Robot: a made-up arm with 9 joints. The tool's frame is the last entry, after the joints. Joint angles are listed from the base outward.
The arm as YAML. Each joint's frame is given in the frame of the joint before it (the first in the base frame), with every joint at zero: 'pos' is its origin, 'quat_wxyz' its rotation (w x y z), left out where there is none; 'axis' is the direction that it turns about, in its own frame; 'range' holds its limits. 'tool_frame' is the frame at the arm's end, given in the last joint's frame.
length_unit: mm
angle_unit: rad
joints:
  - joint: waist
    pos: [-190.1, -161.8, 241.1]
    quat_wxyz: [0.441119, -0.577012, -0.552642, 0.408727]
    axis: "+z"
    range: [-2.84, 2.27]
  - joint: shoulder
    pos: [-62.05, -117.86, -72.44]
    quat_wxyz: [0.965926, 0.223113, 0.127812, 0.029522]
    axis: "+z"
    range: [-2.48, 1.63]
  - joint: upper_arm
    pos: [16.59, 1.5, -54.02]
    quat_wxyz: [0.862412, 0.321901, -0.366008, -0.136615]
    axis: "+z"
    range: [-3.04, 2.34]
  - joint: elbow
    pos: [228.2, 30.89, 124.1]
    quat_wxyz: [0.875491, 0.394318, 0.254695, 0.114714]
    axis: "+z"
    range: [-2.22, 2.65]
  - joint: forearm
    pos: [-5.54, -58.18, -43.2]
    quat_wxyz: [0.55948, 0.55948, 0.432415, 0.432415]
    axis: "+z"
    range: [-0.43, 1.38]
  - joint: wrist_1
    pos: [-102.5, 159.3, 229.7]
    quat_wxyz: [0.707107, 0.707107, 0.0, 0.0]
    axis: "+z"
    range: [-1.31, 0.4]
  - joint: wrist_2
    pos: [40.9, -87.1, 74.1]
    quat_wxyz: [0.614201, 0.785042, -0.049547, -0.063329]
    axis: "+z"
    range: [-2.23, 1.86]
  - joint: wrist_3
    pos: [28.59, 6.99, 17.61]
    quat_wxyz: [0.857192, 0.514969, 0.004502, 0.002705]
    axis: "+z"
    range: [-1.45, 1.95]
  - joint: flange
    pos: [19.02, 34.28, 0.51]
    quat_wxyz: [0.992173, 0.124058, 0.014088, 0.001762]
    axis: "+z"
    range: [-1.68, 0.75]
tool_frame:
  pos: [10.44, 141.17, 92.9]
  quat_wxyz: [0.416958, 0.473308, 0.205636, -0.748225]
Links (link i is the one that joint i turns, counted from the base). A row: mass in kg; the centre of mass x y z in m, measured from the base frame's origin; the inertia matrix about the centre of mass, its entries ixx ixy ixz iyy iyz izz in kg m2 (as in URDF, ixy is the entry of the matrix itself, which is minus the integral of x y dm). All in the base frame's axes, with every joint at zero. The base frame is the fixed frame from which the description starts. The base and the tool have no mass.
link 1: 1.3; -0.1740 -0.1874 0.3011; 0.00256 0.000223 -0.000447 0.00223 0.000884 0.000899
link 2: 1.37; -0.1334 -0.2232 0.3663; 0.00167 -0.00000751 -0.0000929 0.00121 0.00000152 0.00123
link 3: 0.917; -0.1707 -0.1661 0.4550; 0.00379 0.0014 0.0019 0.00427 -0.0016 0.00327
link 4: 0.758; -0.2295 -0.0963 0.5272; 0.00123 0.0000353 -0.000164 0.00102 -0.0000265 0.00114
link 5: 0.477; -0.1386 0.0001 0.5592; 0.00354 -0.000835 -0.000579 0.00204 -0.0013 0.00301
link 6: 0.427; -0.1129 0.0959 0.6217; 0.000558 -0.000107 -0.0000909 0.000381 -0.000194 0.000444
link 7: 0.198; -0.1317 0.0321 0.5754; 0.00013 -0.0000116 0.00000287 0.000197 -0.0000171 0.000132
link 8: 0.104; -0.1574 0.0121 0.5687; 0.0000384 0 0 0.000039 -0.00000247 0.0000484
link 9: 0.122; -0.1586 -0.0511 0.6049; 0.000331 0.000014 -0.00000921 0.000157 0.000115 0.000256
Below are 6 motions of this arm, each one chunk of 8 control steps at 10 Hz.
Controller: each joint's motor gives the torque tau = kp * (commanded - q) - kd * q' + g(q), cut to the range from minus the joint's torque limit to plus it. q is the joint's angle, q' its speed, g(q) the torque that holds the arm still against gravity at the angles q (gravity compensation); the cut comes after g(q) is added. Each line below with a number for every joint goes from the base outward.
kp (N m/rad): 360 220 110 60 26 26 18 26 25
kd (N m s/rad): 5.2 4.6 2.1 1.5 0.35 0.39 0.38 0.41 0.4
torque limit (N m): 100 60 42 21 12 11 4.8 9.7 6.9
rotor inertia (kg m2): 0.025 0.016 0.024 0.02 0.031 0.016 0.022 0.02 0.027
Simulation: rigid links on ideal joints. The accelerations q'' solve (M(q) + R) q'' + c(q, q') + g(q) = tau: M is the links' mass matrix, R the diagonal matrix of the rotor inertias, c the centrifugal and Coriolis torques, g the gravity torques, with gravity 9.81 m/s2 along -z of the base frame. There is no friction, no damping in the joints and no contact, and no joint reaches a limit. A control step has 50 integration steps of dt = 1/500 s. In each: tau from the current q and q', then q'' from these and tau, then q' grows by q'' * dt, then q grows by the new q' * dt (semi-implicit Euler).
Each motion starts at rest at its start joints. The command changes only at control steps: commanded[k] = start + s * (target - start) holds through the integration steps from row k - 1 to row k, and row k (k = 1, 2, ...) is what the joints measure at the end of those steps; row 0 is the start. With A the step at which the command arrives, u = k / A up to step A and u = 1 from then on. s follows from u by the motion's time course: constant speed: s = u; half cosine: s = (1 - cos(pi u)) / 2; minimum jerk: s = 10 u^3 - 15 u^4 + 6 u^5; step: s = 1 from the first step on.
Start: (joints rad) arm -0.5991 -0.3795 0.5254 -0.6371 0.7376 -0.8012 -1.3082 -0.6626 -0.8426
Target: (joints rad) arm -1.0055 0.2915 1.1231 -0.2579 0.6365 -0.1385 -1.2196 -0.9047 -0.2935
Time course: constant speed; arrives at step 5
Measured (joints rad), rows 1 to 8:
1: -0.6839 -0.2450 0.6845 -0.5738 0.7142 -0.6126 -1.2835 -0.7256 -0.6815
2: -0.7607 -0.1006 0.8206 -0.4444 0.6734 -0.4945 -1.2694 -0.7751 -0.5977
3: -0.8473 0.0317 0.9364 -0.3926 0.6737 -0.3573 -1.2499 -0.8196 -0.4756
4: -0.9283 0.1650 1.0487 -0.3224 0.6469 -0.2323 -1.2322 -0.8684 -0.3695
5: -1.0093 0.3024 1.1758 -0.2333 0.6128 -0.0918 -1.2146 -0.9174 -0.2592
6: -1.0042 0.3014 1.1517 -0.2091 0.6181 -0.1266 -1.2111 -0.9049 -0.3112
7: -1.0060 0.2823 1.0926 -0.2931 0.6539 -0.1565 -1.2278 -0.9029 -0.2854
8: -1.0055 0.2901 1.1197 -0.2671 0.6420 -0.1408 -1.2200 -0.9043 -0.2955

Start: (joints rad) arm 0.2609 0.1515 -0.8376 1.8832 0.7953 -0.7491 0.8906 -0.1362 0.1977
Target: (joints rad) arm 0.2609 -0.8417 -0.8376 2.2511 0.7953 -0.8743 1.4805 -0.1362 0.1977
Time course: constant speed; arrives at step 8
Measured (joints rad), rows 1 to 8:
1: 0.2592 0.0299 -0.8275 1.9248 0.8351 -0.7879 0.9905 -0.1358 0.1966
2: 0.2430 -0.1148 -0.8355 2.0083 0.7743 -0.7849 1.0580 -0.1349 0.1989
3: 0.2401 -0.2425 -0.8607 2.0398 0.7501 -0.7938 1.1293 -0.1342 0.1990
4: 0.2467 -0.3591 -0.8503 2.0770 0.7824 -0.8131 1.2042 -0.1356 0.1978
5: 0.2520 -0.4787 -0.8259 2.1365 0.8054 -0.8399 1.2798 -0.1355 0.1979
6: 0.2507 -0.6040 -0.8301 2.1824 0.8012 -0.8525 1.3535 -0.1358 0.1977
7: 0.2465 -0.7316 -0.8458 2.2205 0.7758 -0.8622 1.4257 -0.1348 0.1983
8: 0.2446 -0.8584 -0.8476 2.2705 0.7723 -0.8767 1.4997 -0.1346 0.1986

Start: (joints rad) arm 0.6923 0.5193 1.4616 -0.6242 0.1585 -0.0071 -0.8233 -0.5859 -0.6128
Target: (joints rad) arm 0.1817 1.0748 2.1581 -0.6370 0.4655 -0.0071 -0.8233 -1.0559 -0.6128
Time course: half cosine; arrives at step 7
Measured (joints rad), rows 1 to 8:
1: 0.6646 0.5485 1.5093 -0.6302 0.1917 -0.0124 -0.8249 -0.6167 -0.6124
2: 0.5897 0.6297 1.6338 -0.6291 0.2423 -0.0104 -0.8247 -0.6941 -0.6123
3: 0.4841 0.7437 1.7941 -0.6169 0.2879 -0.0003 -0.8215 -0.7955 -0.6128
4: 0.3673 0.8651 1.9520 -0.6123 0.3573 0.0008 -0.8200 -0.9017 -0.6128
5: 0.2652 0.9735 2.0801 -0.6165 0.4222 -0.0020 -0.8207 -0.9917 -0.6128
6: 0.1988 1.0496 2.1584 -0.6226 0.4554 -0.0024 -0.8207 -1.0479 -0.6129
7: 0.1796 1.0763 2.1695 -0.6301 0.4606 -0.0033 -0.8211 -1.0591 -0.6129
8: 0.1824 1.0743 2.1541 -0.6397 0.4660 -0.0087 -0.8240 -1.0547 -0.6127

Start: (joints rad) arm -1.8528 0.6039 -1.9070 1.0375 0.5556 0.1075 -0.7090 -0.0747 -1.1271
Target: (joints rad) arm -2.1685 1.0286 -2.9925 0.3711 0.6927 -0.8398 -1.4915 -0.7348 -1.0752
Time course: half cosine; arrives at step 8
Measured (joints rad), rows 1 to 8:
1: -1.8640 0.6230 -1.9440 1.0123 0.5678 0.0596 -0.7476 -0.1098 -1.1252
2: -1.9010 0.6683 -2.0732 0.9282 0.6002 -0.0695 -0.8511 -0.1964 -1.1189
3: -1.9597 0.7261 -2.2852 0.8014 0.6125 -0.2413 -0.9922 -0.3120 -1.1093
4: -2.0246 0.7995 -2.5149 0.6643 0.6134 -0.4260 -1.1448 -0.4421 -1.0985
5: -2.0845 0.8809 -2.7158 0.5372 0.6447 -0.6018 -1.2916 -0.5657 -1.0881
6: -2.1313 0.9531 -2.8790 0.4360 0.6729 -0.7438 -1.4107 -0.6656 -1.0801
7: -2.1611 1.0030 -2.9866 0.3697 0.6789 -0.8289 -1.4809 -0.7258 -1.0752
8: -2.1701 1.0238 -3.0115 0.3520 0.6853 -0.8442 -1.4937 -0.7367 -1.0740

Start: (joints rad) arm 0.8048 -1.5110 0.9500 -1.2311 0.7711 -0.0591 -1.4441 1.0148 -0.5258
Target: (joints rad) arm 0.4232 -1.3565 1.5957 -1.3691 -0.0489 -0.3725 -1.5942 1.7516 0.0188
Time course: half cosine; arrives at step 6
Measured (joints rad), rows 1 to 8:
1: 0.7799 -1.5017 0.9983 -1.2489 0.6971 -0.0939 -1.4576 1.0832 -0.4723
2: 0.7112 -1.4751 1.1258 -1.2887 0.5057 -0.1664 -1.4897 1.2434 -0.3513
3: 0.6175 -1.4358 1.2966 -1.3278 0.2847 -0.2487 -1.5286 1.4367 -0.2084
4: 0.5224 -1.3953 1.4618 -1.3594 0.0905 -0.3234 -1.5654 1.6174 -0.0754
5: 0.4519 -1.3658 1.5745 -1.3745 -0.0425 -0.3676 -1.5898 1.7346 0.0089
6: 0.4249 -1.3558 1.6036 -1.3687 -0.0684 -0.3721 -1.5953 1.7585 0.0236
7: 0.4226 -1.3568 1.5929 -1.3690 -0.0396 -0.3726 -1.5939 1.7492 0.0167
8: 0.4225 -1.3568 1.5943 -1.3724 -0.0421 -0.3751 -1.5946 1.7524 0.0197

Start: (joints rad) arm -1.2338 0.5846 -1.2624 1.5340 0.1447 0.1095 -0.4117 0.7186 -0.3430
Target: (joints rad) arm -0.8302 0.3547 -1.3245 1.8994 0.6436 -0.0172 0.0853 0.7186 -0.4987
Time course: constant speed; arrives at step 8
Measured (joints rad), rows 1 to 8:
1: -1.1851 0.5538 -1.2739 1.5815 0.2237 0.0881 -0.3290 0.7186 -0.3714
2: -1.1305 0.5315 -1.2726 1.6240 0.2939 0.0704 -0.2719 0.7192 -0.3865
3: -1.0795 0.5040 -1.2755 1.6720 0.3591 0.0547 -0.2092 0.7195 -0.4075
4: -1.0310 0.4724 -1.2892 1.7174 0.4135 0.0404 -0.1466 0.7190 -0.4266
5: -0.9816 0.4417 -1.3005 1.7627 0.4711 0.0256 -0.0851 0.7188 -0.4464
6: -0.9301 0.4143 -1.3047 1.8090 0.5376 0.0092 -0.0227 0.7190 -0.4657
7: -0.8783 0.3875 -1.3090 1.8544 0.6042 -0.0081 0.0395 0.7192 -0.4850
8: -0.8282 0.3584 -1.3176 1.8998 0.6649 -0.0235 0.1016 0.7191 -0.5045

